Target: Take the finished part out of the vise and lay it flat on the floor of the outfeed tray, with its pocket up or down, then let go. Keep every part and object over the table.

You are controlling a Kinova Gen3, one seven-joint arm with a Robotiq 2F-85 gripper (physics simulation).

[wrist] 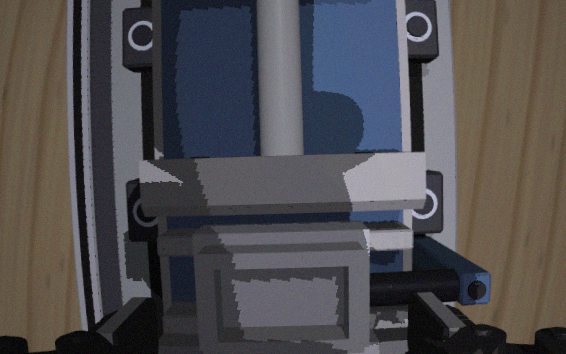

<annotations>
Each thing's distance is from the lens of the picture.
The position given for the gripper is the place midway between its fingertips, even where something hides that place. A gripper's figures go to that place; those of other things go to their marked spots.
gripper (282,324): 16 cm
vise base (125,85): 26 cm
dark clamp block (136,61): 24 cm
vise jaw (314,183): 16 cm
The marked spots on the vise jaw and the vise base are 13 cm apart.
</annotations>
